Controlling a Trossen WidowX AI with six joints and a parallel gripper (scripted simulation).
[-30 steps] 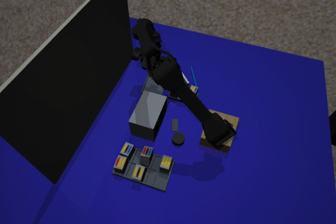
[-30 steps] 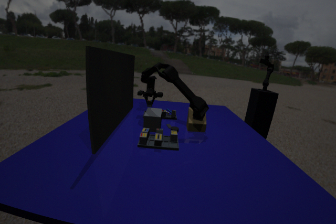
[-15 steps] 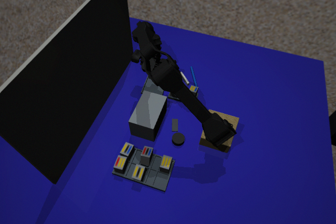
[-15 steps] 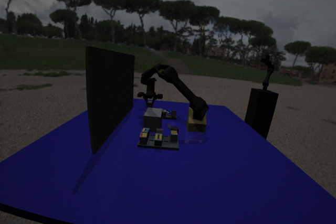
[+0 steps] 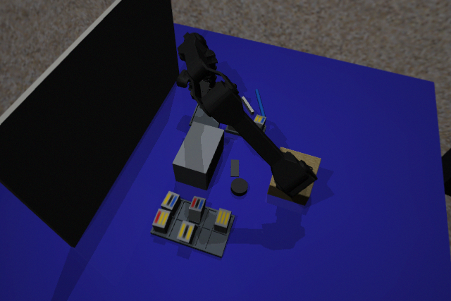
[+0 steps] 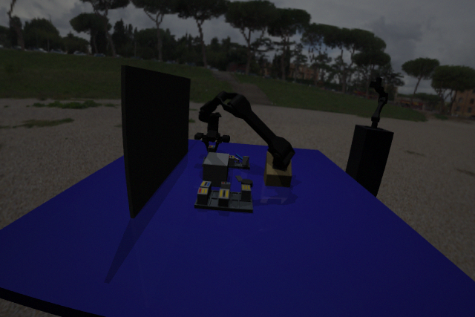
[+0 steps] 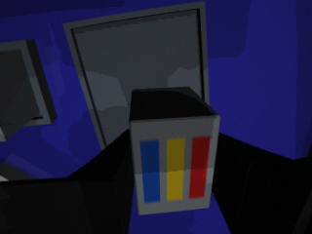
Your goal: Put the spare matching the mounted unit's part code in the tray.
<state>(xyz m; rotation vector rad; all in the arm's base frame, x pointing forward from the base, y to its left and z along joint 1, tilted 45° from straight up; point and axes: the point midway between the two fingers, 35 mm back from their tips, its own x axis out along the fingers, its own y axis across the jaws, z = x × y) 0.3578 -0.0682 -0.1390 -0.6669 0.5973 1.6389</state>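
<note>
The dark tray is 10 mm behind my gripper tip and 50 mm below it. The rest, counted from my gripper tip: black panel (140 mm ahead, 230 mm to the left, 170 mm above); then disc (220 mm behind, 220 mm to the left, 50 mm below); then grey box unit (80 mm behind, 200 mm to the left, 10 mm below).
</note>
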